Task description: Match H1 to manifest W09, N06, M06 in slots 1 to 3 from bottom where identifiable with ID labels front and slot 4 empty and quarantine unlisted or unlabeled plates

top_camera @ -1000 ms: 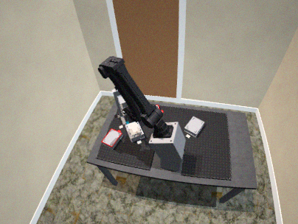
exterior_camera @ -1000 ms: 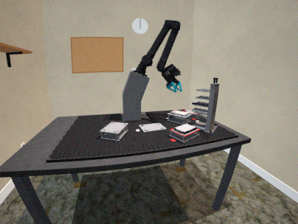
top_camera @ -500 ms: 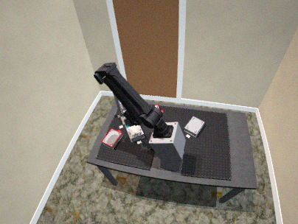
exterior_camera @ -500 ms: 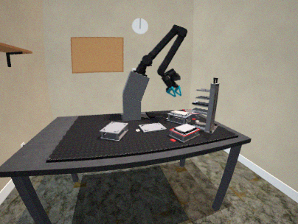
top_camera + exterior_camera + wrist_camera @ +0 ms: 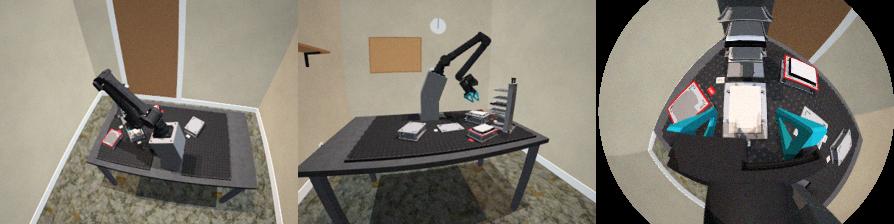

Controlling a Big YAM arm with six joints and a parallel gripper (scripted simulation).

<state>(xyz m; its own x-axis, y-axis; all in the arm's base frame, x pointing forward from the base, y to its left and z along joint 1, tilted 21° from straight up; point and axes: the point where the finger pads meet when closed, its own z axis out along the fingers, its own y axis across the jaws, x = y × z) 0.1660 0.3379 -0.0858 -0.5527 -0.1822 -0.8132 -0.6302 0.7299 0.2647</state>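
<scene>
My gripper is now 100 mm above the white well plate, 20 mm to the right of it and 20 mm short of it.
</scene>
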